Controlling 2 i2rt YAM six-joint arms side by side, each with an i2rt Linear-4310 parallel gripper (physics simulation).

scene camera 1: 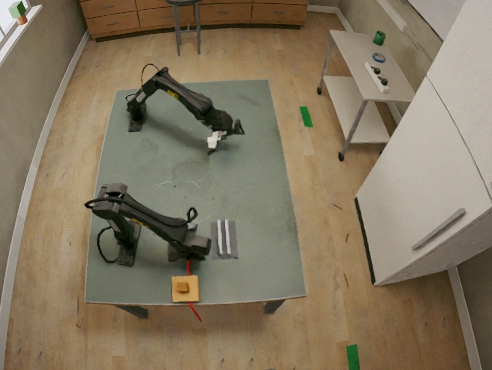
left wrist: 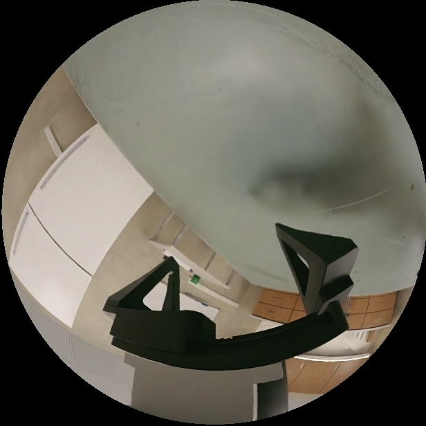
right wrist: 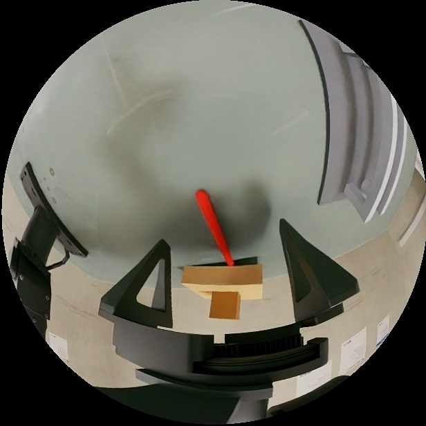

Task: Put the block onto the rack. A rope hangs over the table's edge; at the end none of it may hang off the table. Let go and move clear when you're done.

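Places are measured from the left arm's base along level axes (x ahead, y left, z up), in metres.
Where they show: left gripper, fingertip midpoint: (scene camera 1: 235, 135); right gripper, fingertip midpoint: (scene camera 1: 188, 258); left arm's base, link origin: (scene camera 1: 137, 117); right arm's base, link origin: (scene camera 1: 129, 243).
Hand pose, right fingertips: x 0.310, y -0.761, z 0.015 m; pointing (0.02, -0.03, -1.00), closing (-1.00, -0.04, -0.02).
Each offset is from my right fingertips to the centre of the thing. "pt": to the spot under its first point. Level surfaces: height alone.
A yellow block {dy -0.126, dx -0.016, dz +0.024 m} (scene camera 1: 194, 284) (right wrist: 245, 276) with a small orange knob {dy -0.126, dx -0.018, dz +0.036 m} (scene camera 1: 182, 287) (right wrist: 224, 305) sits at the table's near edge, on top of a red rope {pt dy -0.197, dx +0.007, dz -0.133 m} (scene camera 1: 195, 311) (right wrist: 215, 227). One rope end lies on the table, pointing to my right gripper; the other hangs off the edge. The rack {dy +0.082, dx +0.139, dz +0.006 m} (scene camera 1: 228, 237) (right wrist: 340, 125), a grey base with two pale rails, stands right of my right arm. My right gripper (right wrist: 219, 235) is open and empty, low over the table by the rope's inner end; its arm hides its fingers in scene camera 1. My left gripper (scene camera 1: 225, 141) (left wrist: 222, 247) is open and empty, far from these things.
The green-grey table {dz -0.015 m} (scene camera 1: 260, 200) carries both arms, whose bases are at its left side. My right arm's forearm (scene camera 1: 155, 225) reaches across beside the rack. A white trolley (scene camera 1: 352, 60) and a white cabinet (scene camera 1: 415, 185) stand on the floor to the right. A stool (scene camera 1: 187, 35) stands behind.
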